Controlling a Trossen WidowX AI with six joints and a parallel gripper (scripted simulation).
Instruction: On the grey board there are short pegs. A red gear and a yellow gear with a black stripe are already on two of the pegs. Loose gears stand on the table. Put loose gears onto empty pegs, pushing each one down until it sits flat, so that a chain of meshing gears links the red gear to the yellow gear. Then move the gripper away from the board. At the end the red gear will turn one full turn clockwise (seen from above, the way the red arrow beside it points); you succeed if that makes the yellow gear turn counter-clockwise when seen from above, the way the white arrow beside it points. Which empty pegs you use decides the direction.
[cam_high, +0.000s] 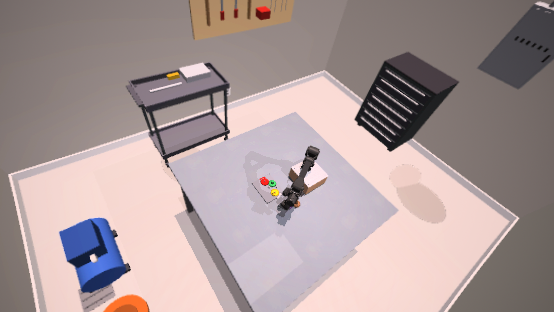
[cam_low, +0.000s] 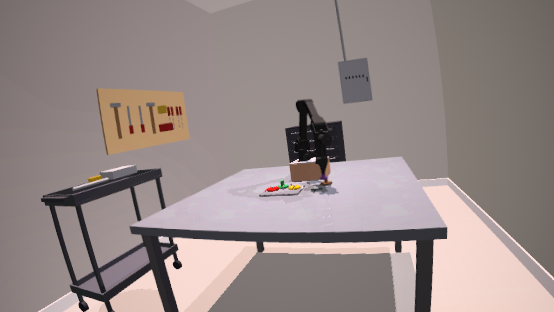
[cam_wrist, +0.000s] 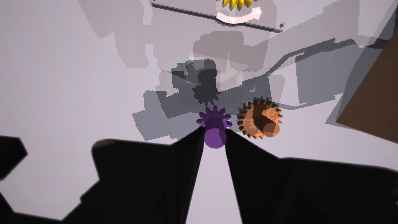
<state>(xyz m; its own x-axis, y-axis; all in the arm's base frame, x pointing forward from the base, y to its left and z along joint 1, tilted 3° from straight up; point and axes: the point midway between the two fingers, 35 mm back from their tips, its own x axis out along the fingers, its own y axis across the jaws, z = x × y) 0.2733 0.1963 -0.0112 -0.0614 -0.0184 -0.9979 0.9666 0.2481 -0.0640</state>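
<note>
My gripper tip is 240 mm to the left of the green gear and 50 mm above it. Also, from my gripper tip: purple gear (10 mm below); red gear (280 mm to the right, 60 mm below, 50 mm ahead); yellow gear (160 mm to the right, 60 mm below, 20 mm ahead).
</note>
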